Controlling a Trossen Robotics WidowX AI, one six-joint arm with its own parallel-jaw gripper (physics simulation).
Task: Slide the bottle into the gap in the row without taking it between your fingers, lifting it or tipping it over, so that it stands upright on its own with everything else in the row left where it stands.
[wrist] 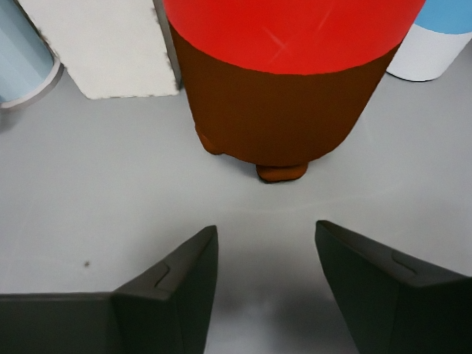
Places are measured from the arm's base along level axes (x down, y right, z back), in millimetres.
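Where they show: gripper, between the fingertips: (266, 233).
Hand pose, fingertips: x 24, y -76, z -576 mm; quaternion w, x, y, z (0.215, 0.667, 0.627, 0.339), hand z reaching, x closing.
Note:
Things, the pixels of their top centre, and the offset from my fingertips. "pt": a spot on its surface instead. Level surfaces: height alone.
- large bottle, a spot on its surface: (285, 105) pt dx -24, dy +18, dz -42 mm
- white carton, a spot on its surface: (120, 50) pt dx +12, dy -59, dz -142 mm
- smaller bottle, a spot on its surface: (425, 52) pt dx +26, dy +152, dz -107 mm
- light blue cylindrical container, a spot on its surface: (22, 60) pt dx +26, dy -139, dz -172 mm
- grey table top, height of its surface: dx +55 mm
The large bottle (285, 105), with a red label and a dark brown lower part, stands upright at the top middle of the wrist view; its upper part is out of view. On its left a white carton (120, 50) stands right next to it. On its right is a smaller bottle (425, 52) with a blue band and a white base, a little apart from it. My gripper (266, 233) is partly open with nothing between its fingers. The fingertips are in front of the large bottle's foot, apart from it.
A light blue cylindrical container (22, 60) with a pale rim at its base stands at the upper left, beside the carton. The grey table top (125, 190) stretches under the row and the fingers, with a small dark spot at the left.

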